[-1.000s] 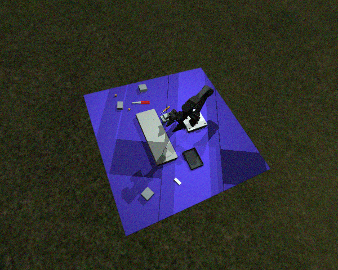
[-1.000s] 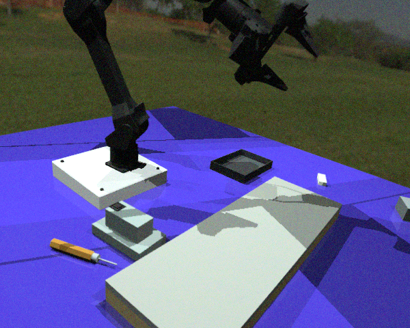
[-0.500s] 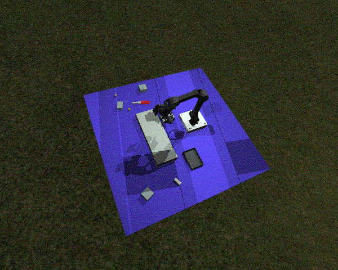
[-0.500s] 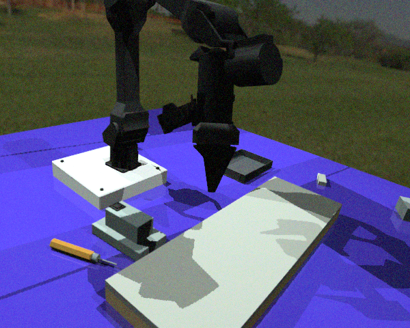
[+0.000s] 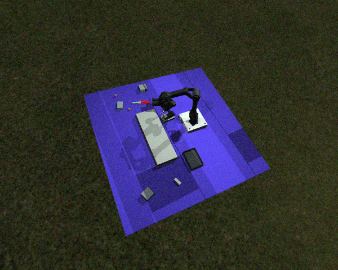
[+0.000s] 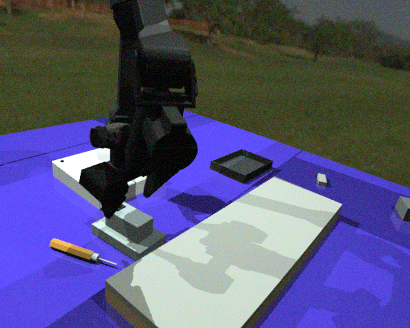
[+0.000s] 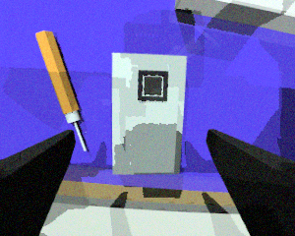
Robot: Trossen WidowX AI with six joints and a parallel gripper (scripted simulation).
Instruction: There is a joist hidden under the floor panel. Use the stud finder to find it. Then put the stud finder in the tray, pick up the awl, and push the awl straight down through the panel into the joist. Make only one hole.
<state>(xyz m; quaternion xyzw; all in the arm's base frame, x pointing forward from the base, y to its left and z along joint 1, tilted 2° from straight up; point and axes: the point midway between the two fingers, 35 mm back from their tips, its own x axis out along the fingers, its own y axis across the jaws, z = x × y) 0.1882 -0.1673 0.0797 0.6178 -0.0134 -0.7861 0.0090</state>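
Right now my gripper tip is 30 mm above the stud finder, 20 mm past it and 10 mm to the right of it. From my gripper tip the other things lie so: small white block 570 mm to the left, 230 mm ahead, 70 mm below; then tray 460 mm to the left, 60 mm below, 10 mm ahead; then awl 70 mm to the right, 70 mm below, 10 mm behind.
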